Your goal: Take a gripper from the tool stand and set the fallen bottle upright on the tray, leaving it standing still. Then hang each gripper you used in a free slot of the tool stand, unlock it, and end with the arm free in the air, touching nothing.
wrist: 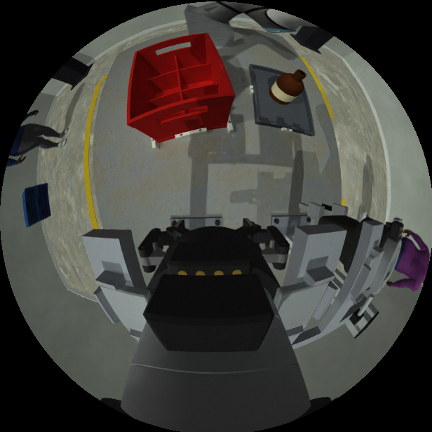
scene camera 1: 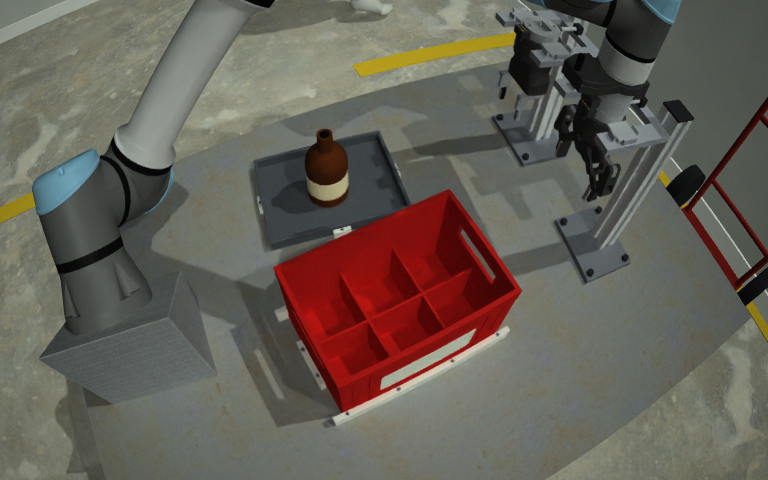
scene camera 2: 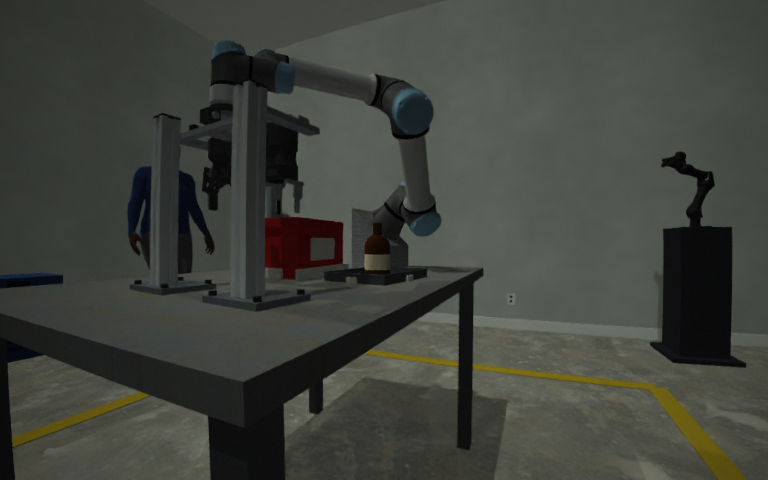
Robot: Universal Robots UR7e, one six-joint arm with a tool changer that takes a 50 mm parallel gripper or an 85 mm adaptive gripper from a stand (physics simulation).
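Seen in the pictures: arm's base, origin of the base link: (scene camera 1: 110, 311) (scene camera 2: 382, 227).
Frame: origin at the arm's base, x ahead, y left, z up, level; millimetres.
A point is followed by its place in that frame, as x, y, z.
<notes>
The brown bottle (scene camera 1: 326, 161) {416, 127, -49} (scene camera 2: 376, 246) {459, 161, -75} (wrist: 287, 88) with a cream label stands upright on the dark grey tray (scene camera 1: 370, 175) {508, 147, -163} (scene camera 2: 417, 273) {386, 259, -152} (wrist: 265, 111). My gripper (scene camera 1: 577, 169) (scene camera 2: 212, 195) (wrist: 214, 250), the black adaptive one, is at the near slot of the tool stand (scene camera 1: 637, 183) {822, -186, 46} (scene camera 2: 167, 203) {845, -165, 19} (wrist: 112, 255), between the fork arms, with the arm's wrist on top of it. Its fingers are spread open and hold nothing, far from the bottle. Whether it is locked to the arm cannot be seen. The parallel gripper (scene camera 1: 529, 67) (scene camera 2: 281, 152) hangs in the other slot.
A red crate (scene camera 1: 362, 390) {299, -231, -66} (scene camera 2: 283, 243) {537, -94, -67} (wrist: 215, 112) with empty compartments stands beside the tray, held by white rails. The grey block (scene camera 1: 141, 356) {27, -82, -9} under the arm's base is at the left of scene view 1. A red trolley (scene camera 1: 719, 249) is beyond the table edge.
</notes>
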